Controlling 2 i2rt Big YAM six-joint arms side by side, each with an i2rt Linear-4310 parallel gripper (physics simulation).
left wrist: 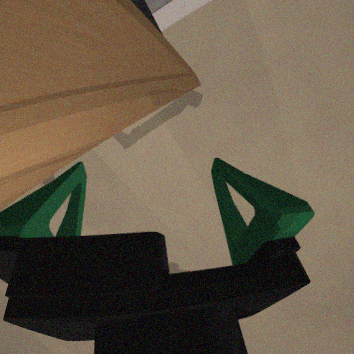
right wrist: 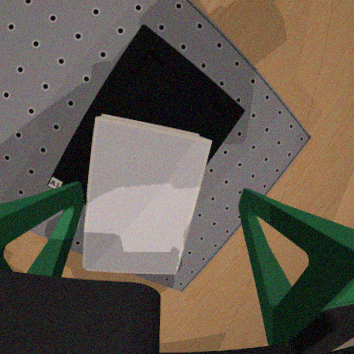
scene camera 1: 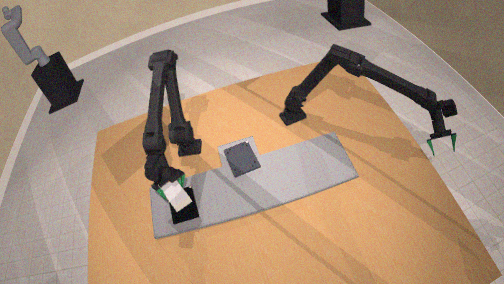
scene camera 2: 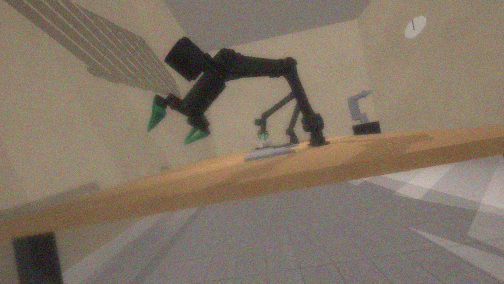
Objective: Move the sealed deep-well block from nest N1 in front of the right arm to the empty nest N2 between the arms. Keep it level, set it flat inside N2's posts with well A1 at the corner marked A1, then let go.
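Where they show: left gripper, fingertip midpoint: (left wrist: 150, 165) (scene camera 1: 444, 154) (scene camera 2: 168, 137); right gripper, fingertip midpoint: (right wrist: 162, 193) (scene camera 1: 174, 193) (scene camera 2: 262, 140); left arm's base, origin of the base link: (scene camera 1: 293, 116) (scene camera 2: 318, 145); right arm's base, origin of the base link: (scene camera 1: 190, 148) (scene camera 2: 294, 143).
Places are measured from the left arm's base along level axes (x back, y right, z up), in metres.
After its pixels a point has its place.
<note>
The white block (scene camera 1: 177, 196) {y 0.655, x -0.225, z 0.069 m} (right wrist: 145, 200) {y 0.662, x -0.207, z 0.070 m} is over black nest N1 (scene camera 1: 185, 215) {y 0.656, x -0.302, z 0.025 m} (right wrist: 150, 75) {y 0.627, x -0.294, z 0.025 m}, turned relative to it and overhanging the side nearer the right gripper; its support underneath is hidden. My right gripper (scene camera 1: 172, 186) {y 0.660, x -0.228, z 0.101 m} (right wrist: 162, 193) {y 0.660, x -0.228, z 0.101 m} is open, with one finger on each side of the block; gaps show between both fingers and the block in the right wrist view. An A1 label (right wrist: 55, 183) {y 0.593, x -0.171, z 0.025 m} shows at N1's corner. Dark nest N2 (scene camera 1: 242, 157) {y 0.323, x -0.131, z 0.025 m} is empty, with a small pale mark at its upper right corner. My left gripper (scene camera 1: 444, 152) {y -0.429, x -0.661, z 0.146 m} (scene camera 2: 168, 137) {y -0.429, x -0.661, z 0.146 m} (left wrist: 150, 165) {y -0.429, x -0.661, z 0.146 m} is open and empty, far from both nests.
A grey perforated plate (scene camera 1: 300, 165) {y 0.114, x -0.291, z 0.013 m} (right wrist: 280, 135) {y 0.786, x -0.321, z 0.013 m} carries N1 and lies beside N2 on the wooden table (scene camera 1: 280, 240) {y 0.342, x -0.567, z 0.000 m} (scene camera 2: 350, 160) {y -0.488, x -0.210, z 0.000 m}. The left gripper is out past the table's right edge in scene camera 1. A grey arm on a black pedestal (scene camera 1: 57, 82) stands beyond the table.
</note>
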